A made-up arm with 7 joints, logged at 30 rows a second.
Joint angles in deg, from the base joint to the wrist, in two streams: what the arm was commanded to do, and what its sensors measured. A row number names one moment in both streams.
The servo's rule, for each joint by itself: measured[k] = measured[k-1] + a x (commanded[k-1-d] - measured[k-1]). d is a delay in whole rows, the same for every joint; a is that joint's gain. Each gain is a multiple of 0.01, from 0.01 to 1. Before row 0 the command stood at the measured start. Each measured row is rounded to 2 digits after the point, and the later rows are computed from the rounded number. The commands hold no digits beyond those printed.
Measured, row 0:
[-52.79 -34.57 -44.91 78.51 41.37 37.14 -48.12]
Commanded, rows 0 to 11:
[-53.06 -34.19 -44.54 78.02 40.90 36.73 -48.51]
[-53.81 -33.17 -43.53 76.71 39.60 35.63 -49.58]
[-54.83 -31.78 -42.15 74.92 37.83 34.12 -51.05]
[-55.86 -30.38 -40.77 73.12 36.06 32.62 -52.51]
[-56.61 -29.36 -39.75 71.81 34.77 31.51 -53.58]
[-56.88 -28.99 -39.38 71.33 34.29 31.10 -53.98]
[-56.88 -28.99 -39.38 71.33 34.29 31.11 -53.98]
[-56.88 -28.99 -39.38 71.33 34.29 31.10 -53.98]
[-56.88 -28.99 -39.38 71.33 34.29 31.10 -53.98]
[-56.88 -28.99 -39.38 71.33 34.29 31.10 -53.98]
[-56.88 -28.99 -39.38 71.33 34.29 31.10 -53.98]
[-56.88 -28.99 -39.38 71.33 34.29 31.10 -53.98]
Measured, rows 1 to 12:
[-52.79 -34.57 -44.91 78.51 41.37 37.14 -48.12]
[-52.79 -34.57 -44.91 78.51 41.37 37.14 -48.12]
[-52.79 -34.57 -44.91 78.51 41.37 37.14 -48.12]
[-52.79 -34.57 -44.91 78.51 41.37 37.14 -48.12]
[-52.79 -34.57 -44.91 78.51 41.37 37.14 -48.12]
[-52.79 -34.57 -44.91 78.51 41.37 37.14 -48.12]
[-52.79 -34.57 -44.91 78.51 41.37 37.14 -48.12]
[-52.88 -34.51 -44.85 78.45 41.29 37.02 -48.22]
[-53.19 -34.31 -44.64 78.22 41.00 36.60 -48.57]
[-53.73 -33.93 -44.24 77.79 40.46 35.86 -49.21]
[-54.43 -33.40 -43.68 77.18 39.71 34.89 -50.07]
[-55.15 -32.79 -43.05 76.48 38.87 33.88 -50.98]
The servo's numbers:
d 7
a 0.33 0.15 0.16 0.13 0.17 0.30 0.26

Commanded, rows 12 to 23:
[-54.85 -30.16 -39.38 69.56 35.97 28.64 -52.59]
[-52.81 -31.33 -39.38 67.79 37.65 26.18 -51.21]
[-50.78 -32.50 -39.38 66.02 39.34 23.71 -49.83]
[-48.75 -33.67 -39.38 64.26 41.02 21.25 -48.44]
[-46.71 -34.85 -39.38 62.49 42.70 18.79 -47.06]
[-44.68 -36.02 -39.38 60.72 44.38 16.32 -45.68]
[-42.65 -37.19 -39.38 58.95 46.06 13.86 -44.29]
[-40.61 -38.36 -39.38 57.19 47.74 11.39 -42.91]
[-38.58 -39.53 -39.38 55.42 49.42 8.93 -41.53]
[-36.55 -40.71 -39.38 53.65 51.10 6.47 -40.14]
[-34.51 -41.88 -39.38 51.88 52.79 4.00 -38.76]
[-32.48 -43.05 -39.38 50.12 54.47 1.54 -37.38]
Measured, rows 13 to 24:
[-55.72 -32.22 -42.46 75.81 38.09 33.05 -51.76]
[-56.10 -31.74 -41.97 75.23 37.44 32.47 -52.34]
[-56.36 -31.33 -41.56 74.72 36.90 32.06 -52.77]
[-56.53 -30.98 -41.21 74.28 36.46 31.77 -53.08]
[-56.65 -30.68 -40.92 73.90 36.09 31.57 -53.31]
[-56.73 -30.43 -40.67 73.57 35.78 31.43 -53.48]
[-56.78 -30.21 -40.46 73.28 35.53 31.33 -53.61]
[-56.14 -30.20 -40.29 72.80 35.60 30.52 -53.34]
[-55.04 -30.37 -40.14 72.15 35.95 29.22 -52.79]
[-53.63 -30.69 -40.02 71.35 36.53 27.57 -52.02]
[-52.02 -31.14 -39.92 70.43 37.29 25.67 -51.09]
[-50.27 -31.70 -39.83 69.40 38.21 23.61 -50.04]

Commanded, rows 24 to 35:
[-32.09 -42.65 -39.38 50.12 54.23 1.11 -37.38]
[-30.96 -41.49 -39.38 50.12 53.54 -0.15 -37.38]
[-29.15 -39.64 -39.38 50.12 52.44 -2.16 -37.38]
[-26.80 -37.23 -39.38 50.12 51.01 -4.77 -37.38]
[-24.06 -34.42 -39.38 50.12 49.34 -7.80 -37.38]
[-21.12 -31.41 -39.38 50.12 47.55 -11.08 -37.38]
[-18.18 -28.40 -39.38 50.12 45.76 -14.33 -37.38]
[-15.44 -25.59 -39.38 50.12 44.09 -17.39 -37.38]
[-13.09 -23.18 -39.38 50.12 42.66 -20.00 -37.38]
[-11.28 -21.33 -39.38 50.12 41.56 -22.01 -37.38]
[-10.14 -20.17 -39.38 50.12 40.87 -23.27 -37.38]
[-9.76 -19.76 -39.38 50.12 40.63 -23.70 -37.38]
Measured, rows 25 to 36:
[-48.43 -32.35 -39.76 68.27 39.26 21.42 -48.91]
[-46.52 -33.08 -39.70 67.06 40.42 19.15 -47.71]
[-44.57 -33.87 -39.65 65.78 41.66 16.82 -46.46]
[-42.59 -34.72 -39.61 64.43 42.98 14.45 -45.18]
[-40.60 -35.62 -39.57 63.03 44.36 12.06 -43.87]
[-38.59 -36.56 -39.54 61.58 45.79 9.64 -42.54]
[-36.57 -37.53 -39.51 60.09 47.27 7.21 -41.20]
[-35.09 -38.30 -39.49 58.79 48.45 5.38 -40.21]
[-33.73 -38.78 -39.47 57.66 49.32 3.72 -39.47]
[-32.22 -38.91 -39.46 56.68 49.85 1.96 -38.93]
[-30.43 -38.66 -39.45 55.83 50.05 -0.06 -38.53]
[-28.33 -38.02 -39.44 55.09 49.93 -2.38 -38.23]

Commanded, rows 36 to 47:
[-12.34 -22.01 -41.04 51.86 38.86 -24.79 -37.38]
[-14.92 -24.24 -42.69 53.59 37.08 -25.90 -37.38]
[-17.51 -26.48 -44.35 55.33 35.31 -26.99 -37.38]
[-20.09 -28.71 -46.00 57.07 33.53 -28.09 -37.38]
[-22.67 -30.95 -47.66 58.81 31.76 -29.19 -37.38]
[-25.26 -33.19 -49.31 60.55 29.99 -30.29 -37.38]
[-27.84 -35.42 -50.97 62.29 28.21 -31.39 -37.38]
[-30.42 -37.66 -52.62 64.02 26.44 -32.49 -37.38]
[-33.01 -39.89 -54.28 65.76 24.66 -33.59 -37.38]
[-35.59 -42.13 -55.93 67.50 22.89 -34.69 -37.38]
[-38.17 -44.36 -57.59 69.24 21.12 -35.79 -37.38]
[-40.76 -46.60 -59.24 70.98 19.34 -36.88 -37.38]
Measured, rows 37 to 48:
[-25.95 -37.03 -39.43 54.44 49.53 -4.99 -38.01]
[-23.39 -35.74 -39.42 53.88 48.89 -7.79 -37.85]
[-20.77 -34.22 -39.41 53.39 48.07 -10.67 -37.73]
[-18.24 -32.56 -39.41 52.96 47.15 -13.47 -37.64]
[-15.94 -30.88 -39.41 52.59 46.20 -16.03 -37.57]
[-14.03 -29.27 -39.41 52.27 45.29 -18.20 -37.52]
[-12.62 -27.84 -39.41 51.99 44.50 -19.85 -37.48]
[-12.53 -26.97 -39.67 51.97 43.54 -21.33 -37.45]
[-13.32 -26.56 -40.15 52.18 42.44 -22.70 -37.43]
[-14.70 -26.55 -40.82 52.59 41.23 -23.99 -37.42]
[-16.48 -26.87 -41.65 53.17 39.92 -25.22 -37.41]
[-18.52 -27.48 -42.61 53.90 38.53 -26.41 -37.40]

